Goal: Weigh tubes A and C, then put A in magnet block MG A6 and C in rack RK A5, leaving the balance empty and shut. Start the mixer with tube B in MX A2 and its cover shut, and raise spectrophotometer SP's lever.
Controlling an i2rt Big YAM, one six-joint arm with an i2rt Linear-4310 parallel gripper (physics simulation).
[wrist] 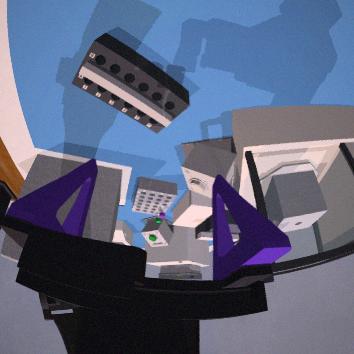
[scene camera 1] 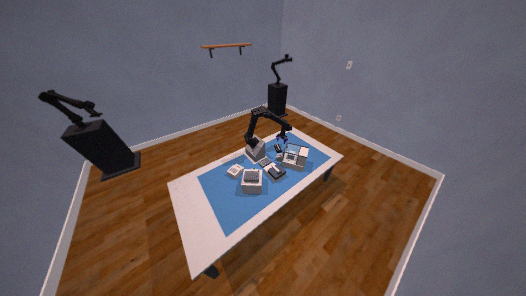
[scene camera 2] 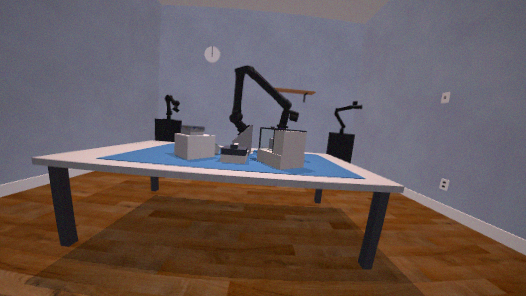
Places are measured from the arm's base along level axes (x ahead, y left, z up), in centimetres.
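Where they show: gripper, fingertip midpoint: [wrist: 155,171] [scene camera 1: 280,142]; arm's base, link origin: [scene camera 1: 254,143] [scene camera 2: 244,130].
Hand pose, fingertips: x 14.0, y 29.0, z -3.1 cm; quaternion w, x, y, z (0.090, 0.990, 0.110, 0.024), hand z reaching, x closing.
Observation:
Things, the pixels of their top centre, and the offset from my fingertips. "*": a spot on its surface instead. Level surfaces: height alone.
- black magnet block, top centre: [wrist: 126,96] [scene camera 1: 278,146] dx -4.1, dy -0.4, dz -9.1 cm
- balance, top centre: [wrist: 304,274] [scene camera 2: 277,127] [scene camera 1: 292,147] dx +21.5, dy -2.9, dz +8.4 cm
- grey rack, top centre: [wrist: 151,203] [scene camera 1: 264,161] dx +6.4, dy -28.0, dz -10.9 cm
- purple cap, top centre: [wrist: 161,216] dx +9.3, dy -28.8, dz -8.4 cm
- green cap, top centre: [wrist: 157,221] dx +9.5, dy -32.6, dz -8.4 cm
- knobbed grey box, surface spot: [wrist: 207,165] * dx +9.4, dy -7.1, dz -8.5 cm
- box with a green button, surface spot: [wrist: 153,238] * dx +11.7, dy -44.6, dz -6.9 cm
- dark-lidded unit, top centre: [wrist: 216,240] [scene camera 2: 236,143] [scene camera 1: 274,167] dx +24.1, dy -27.9, dz -3.7 cm
- large white unit, top centre: [wrist: 170,278] [scene camera 2: 201,126] [scene camera 1: 252,169] dx +20.6, dy -51.9, dz +5.1 cm
- small keypad unit, top centre: [wrist: 112,242] [scene camera 1: 235,168] dx -0.1, dy -61.2, dz -6.9 cm
- blue mat, surface height: dz -13.8 cm
My gripper [scene camera 1: 282,140] [wrist: 155,171] is open and empty, its purple fingers spread high above the mat. The black magnet block [scene camera 1: 278,148] [wrist: 125,96], with two rows of wells, lies ahead of the fingers in the wrist view. The balance [scene camera 1: 295,162] [scene camera 2: 292,150] [wrist: 295,125], with a black-framed glass chamber, stands to their right; its door state is unclear. The grey rack [wrist: 155,182] stands beyond the fingertips. A purple cap [wrist: 162,215] and a green cap [wrist: 158,220] show near its edge; tube letters are unreadable. I cannot tell which instruments are the mixer and spectrophotometer.
A knobbed grey box [wrist: 207,165] stands beside the balance. A box with a green button [wrist: 153,238] stands past the rack. A dark-lidded unit [scene camera 1: 275,172] [scene camera 2: 235,152], a large white unit [scene camera 1: 251,187] [scene camera 2: 195,146] and a small keypad unit [scene camera 1: 235,171] stand on the blue mat [scene camera 1: 227,220].

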